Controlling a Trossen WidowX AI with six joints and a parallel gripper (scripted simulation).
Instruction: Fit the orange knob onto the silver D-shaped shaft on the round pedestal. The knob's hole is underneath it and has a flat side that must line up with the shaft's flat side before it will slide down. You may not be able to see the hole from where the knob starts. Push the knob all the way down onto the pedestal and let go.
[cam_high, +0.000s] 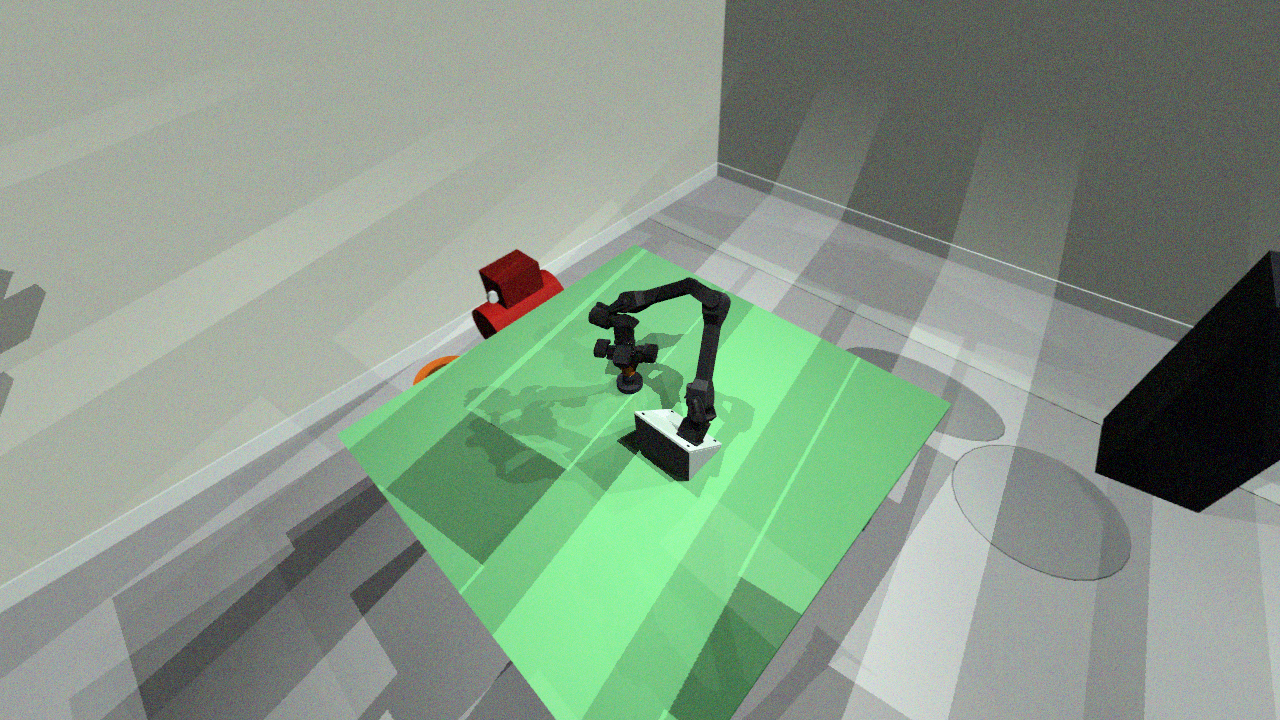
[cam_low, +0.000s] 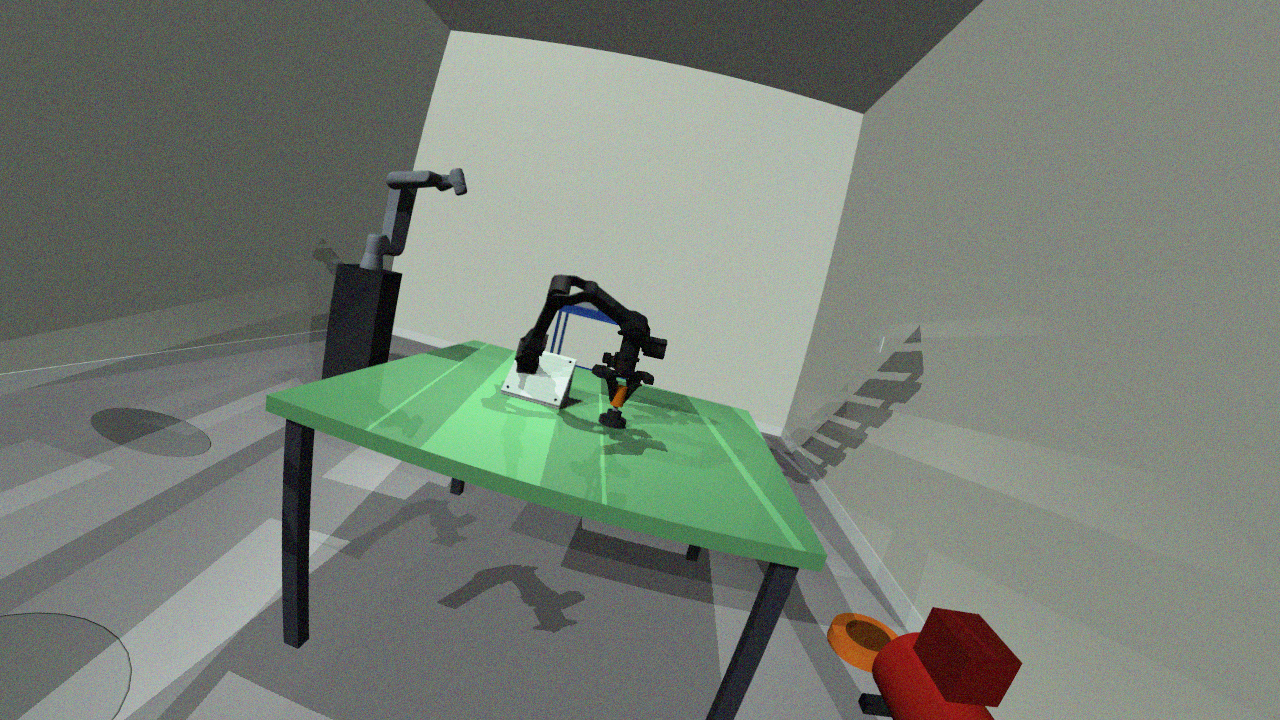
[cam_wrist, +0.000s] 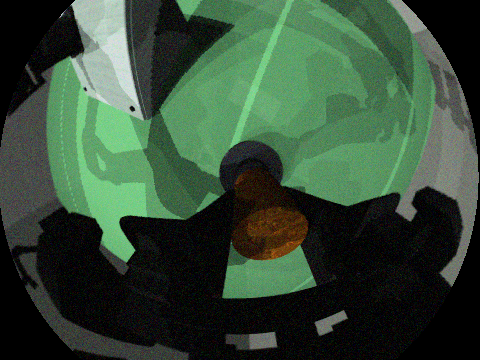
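The orange knob is 30 mm above my gripper tip. Round my gripper tip: dark round pedestal: 40 mm below.
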